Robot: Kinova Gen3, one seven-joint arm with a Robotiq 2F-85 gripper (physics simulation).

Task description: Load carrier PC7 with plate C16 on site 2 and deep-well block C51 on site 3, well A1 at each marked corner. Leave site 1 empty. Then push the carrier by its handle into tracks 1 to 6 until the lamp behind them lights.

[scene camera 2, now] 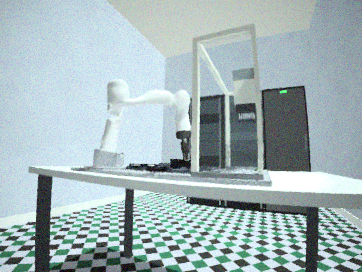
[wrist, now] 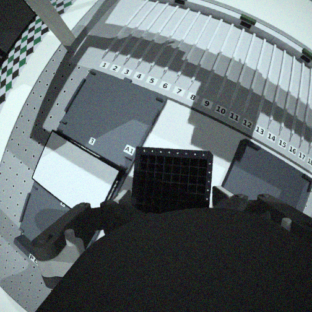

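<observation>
Carrier PC7 [wrist: 107, 122] lies at the left of the wrist view. Its site 3, nearest the tracks, is bare, with an A1 label at its right corner. A white-topped plate [wrist: 75, 170] lies on the middle site, behind site 3; its name is not readable. The site nearest the PC7 label is partly hidden. A black deep-well block [wrist: 172, 175] [scene camera 2: 177, 163] stands right of the carrier, turned relative to it. My gripper [wrist: 171, 197] [scene camera 2: 185, 156] is open, with one fingertip on each side of the block and nothing gripped. The block's near end is hidden by the gripper body.
Numbered tracks [wrist: 197, 45] run across the back of the wrist view, with dark green lamp housings [wrist: 247, 20] behind. Another dark carrier [wrist: 265, 172] lies at the right. A pale frame post [wrist: 52, 25] [scene camera 2: 196, 110] rises near the arm.
</observation>
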